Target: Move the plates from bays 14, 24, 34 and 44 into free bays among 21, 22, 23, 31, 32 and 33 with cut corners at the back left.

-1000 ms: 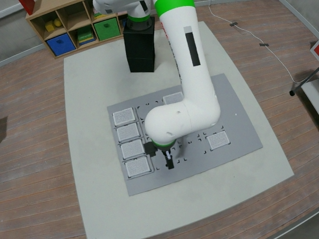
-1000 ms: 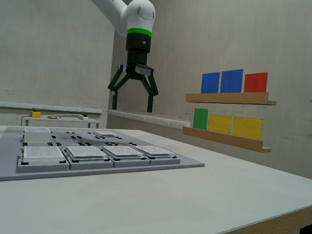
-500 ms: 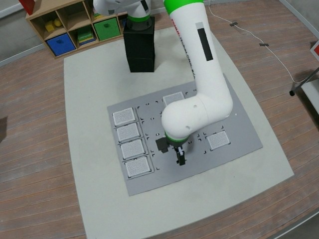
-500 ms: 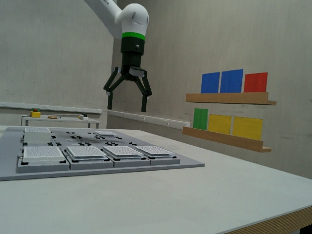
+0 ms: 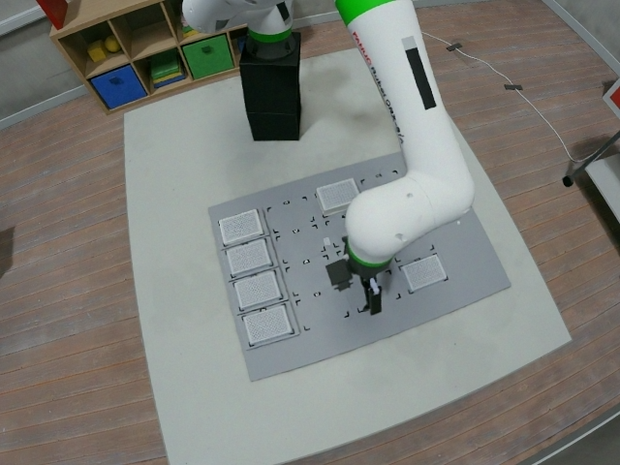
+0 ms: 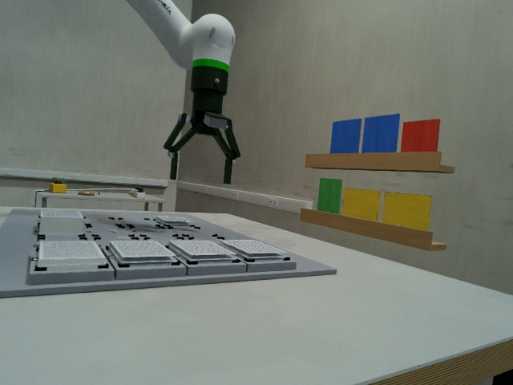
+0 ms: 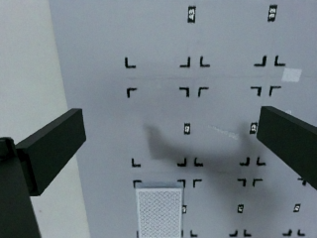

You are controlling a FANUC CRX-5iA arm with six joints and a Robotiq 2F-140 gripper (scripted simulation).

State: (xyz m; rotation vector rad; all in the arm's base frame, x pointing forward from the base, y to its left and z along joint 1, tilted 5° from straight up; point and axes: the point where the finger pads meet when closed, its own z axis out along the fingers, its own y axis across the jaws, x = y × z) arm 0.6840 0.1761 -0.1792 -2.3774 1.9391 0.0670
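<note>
Now: hand 3 cm past the sealed plate, 22 cm to the right of it and 14 cm above it. From my hand the other things lie so: sealed deep-well block (32 cm behind, 13 cm below).
</note>
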